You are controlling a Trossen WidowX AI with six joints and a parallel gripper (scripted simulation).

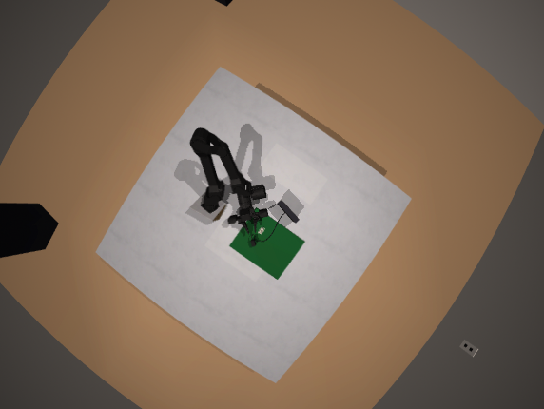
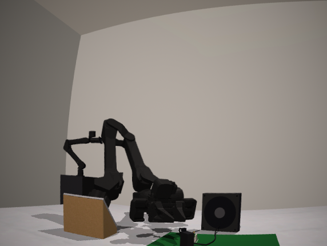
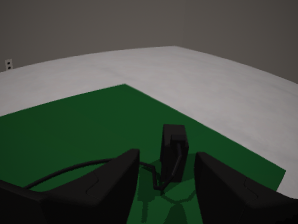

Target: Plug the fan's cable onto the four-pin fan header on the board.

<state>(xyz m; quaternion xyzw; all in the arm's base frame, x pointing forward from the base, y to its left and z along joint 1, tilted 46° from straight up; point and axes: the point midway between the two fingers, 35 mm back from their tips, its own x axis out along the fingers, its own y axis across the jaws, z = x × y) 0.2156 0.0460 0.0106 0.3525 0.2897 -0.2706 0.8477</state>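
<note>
My gripper tip is 40 mm to the left of the black fan plug, 40 mm above it and 30 mm short of it. Also, from my gripper tip: green board 90 mm ahead, 80 mm below, 10 mm to the right; then black fan 170 mm to the left, 70 mm ahead; then four-pin header 60 mm below, 30 mm to the left, 30 mm ahead.
</note>
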